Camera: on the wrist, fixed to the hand. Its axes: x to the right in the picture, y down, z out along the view.
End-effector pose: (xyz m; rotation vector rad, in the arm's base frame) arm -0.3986 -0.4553 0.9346 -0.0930 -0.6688 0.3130
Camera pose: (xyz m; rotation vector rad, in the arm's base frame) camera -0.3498 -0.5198 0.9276 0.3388 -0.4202 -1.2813
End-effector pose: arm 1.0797 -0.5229 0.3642 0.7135 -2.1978 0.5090
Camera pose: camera 1.1377 -0.5628 0.4047 1.9170 -0.8878 -0.3785
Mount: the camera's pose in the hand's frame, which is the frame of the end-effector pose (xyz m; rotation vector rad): 0.0116 -0.0724 -0.0349 -0.0946 0.1650 -1.6315
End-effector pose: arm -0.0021 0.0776 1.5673 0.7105 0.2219 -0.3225
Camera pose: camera -0.0208 0.0469 1.4945 0.3113 0.9572 -1.7873
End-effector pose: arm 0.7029 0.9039 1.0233 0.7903 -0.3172 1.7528
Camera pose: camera 0.7562 0.9568 0.9923 0.5050 0.3300 0.2393
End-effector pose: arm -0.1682 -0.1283 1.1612 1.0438 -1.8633 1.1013
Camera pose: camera -0.1021 -0.1219 1.2079 1.7314 -0.4347 0.0643
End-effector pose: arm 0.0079 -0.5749 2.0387 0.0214 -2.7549 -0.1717
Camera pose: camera 0.0095 -0.6513 2.0663 2.0438 -1.8475 -0.6300
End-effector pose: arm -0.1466 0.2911 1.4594 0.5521 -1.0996 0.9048
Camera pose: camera -0.0658 0.2829 1.4603 0.9983 -0.2573 -0.5263
